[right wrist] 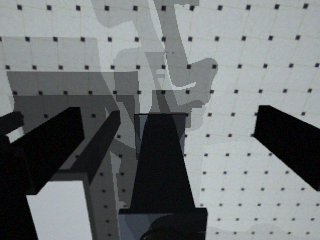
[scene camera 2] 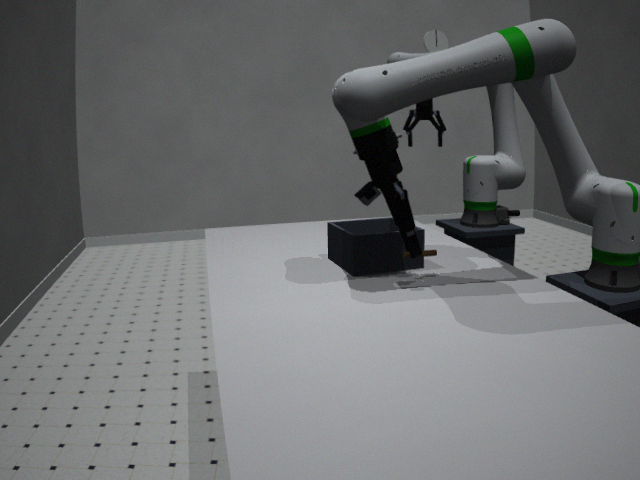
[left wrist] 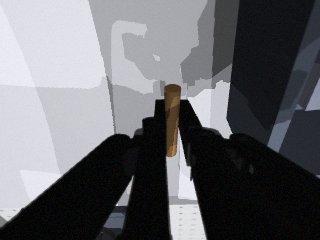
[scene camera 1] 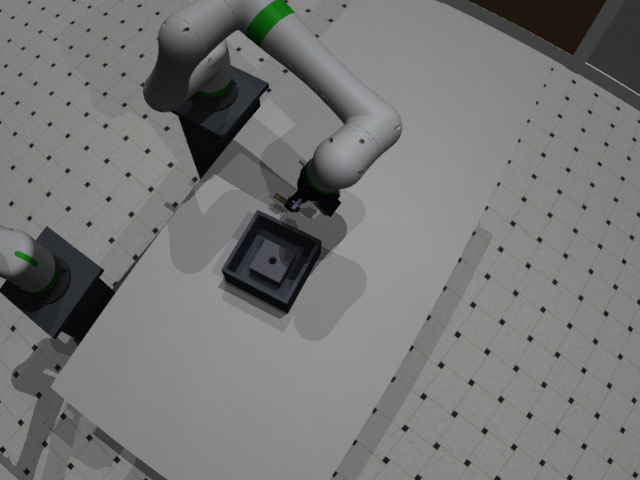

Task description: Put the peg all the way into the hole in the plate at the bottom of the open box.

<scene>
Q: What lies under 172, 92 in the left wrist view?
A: A brown peg.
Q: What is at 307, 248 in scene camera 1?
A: A dark box.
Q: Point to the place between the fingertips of my left gripper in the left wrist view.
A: At 171, 113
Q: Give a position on a dark box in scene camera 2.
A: At 359, 247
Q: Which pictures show my right gripper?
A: The right wrist view and scene camera 2 only.
</scene>
